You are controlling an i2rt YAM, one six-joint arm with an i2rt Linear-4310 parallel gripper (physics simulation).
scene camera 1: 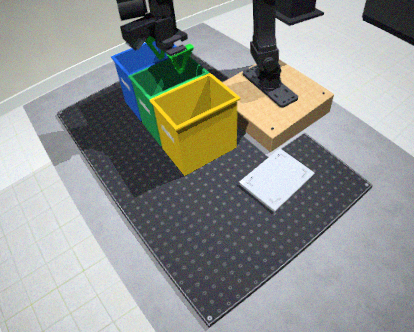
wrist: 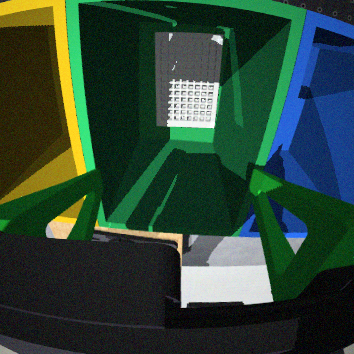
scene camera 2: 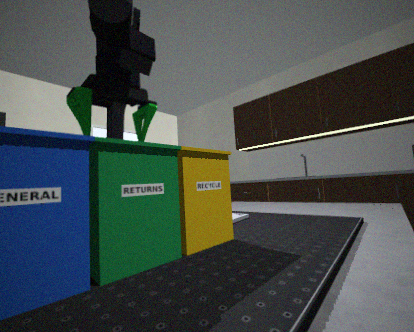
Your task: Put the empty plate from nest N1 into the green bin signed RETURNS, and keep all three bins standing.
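Seen in the pictures: gripper, fingertip midpoint: [scene camera 1: 171,65] [wrist: 175,177]; arm's base, link origin: [scene camera 1: 269,86].
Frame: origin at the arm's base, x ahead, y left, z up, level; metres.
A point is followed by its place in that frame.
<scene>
The empty plate [wrist: 192,102] {x 0.279, y -0.093, z -0.039 m}, a white grid of wells partly in shadow, lies inside the green bin, deep down near its floor, in the wrist view. The green bin [scene camera 1: 150,121] {x 0.380, y -0.048, z 0.014 m} [scene camera 2: 140,225] {x 0.381, y -0.076, z 0.007 m} [wrist: 77,75] {x 0.335, y -0.010, z 0.124 m}, signed RETURNS, stands upright between the yellow bin [scene camera 1: 205,145] {x 0.302, y 0.118, z 0.018 m} [scene camera 2: 207,220] {x 0.376, y 0.051, z -0.007 m} [wrist: 30,90] {x 0.293, y 0.115, z 0.006 m}, signed RECYCLE, and the blue bin [scene camera 1: 131,102] {x 0.386, y -0.188, z -0.010 m} [scene camera 2: 45,240] {x 0.385, y -0.181, z 0.009 m} [wrist: 322,120] {x 0.298, y -0.261, z 0.005 m}. Both of these stand upright too. My gripper [scene camera 1: 172,64] {x 0.283, y -0.076, z 0.144 m} [scene camera 2: 115,137] {x 0.283, y -0.076, z 0.144 m} [wrist: 175,177] {x 0.283, y -0.076, z 0.144 m} is open, with nothing between its green fingers, over the green bin's mouth. The plate is hidden in both scene views.
A white nest slab [scene camera 1: 276,181] {x 0.190, y 0.274, z -0.044 m} [scene camera 2: 241,216] {x 0.253, y 0.295, z -0.045 m} with corner marks lies on the dark dotted mat [scene camera 1: 200,240] {x 0.433, y 0.304, z -0.055 m} [scene camera 2: 260,265] {x 0.488, y 0.044, z -0.055 m}, near the yellow bin. A wooden block [scene camera 1: 310,95] {x -0.075, y 0.106, z 0.002 m} carries the arm's base behind the bins. The three bin rims are close below the fingers.
</scene>
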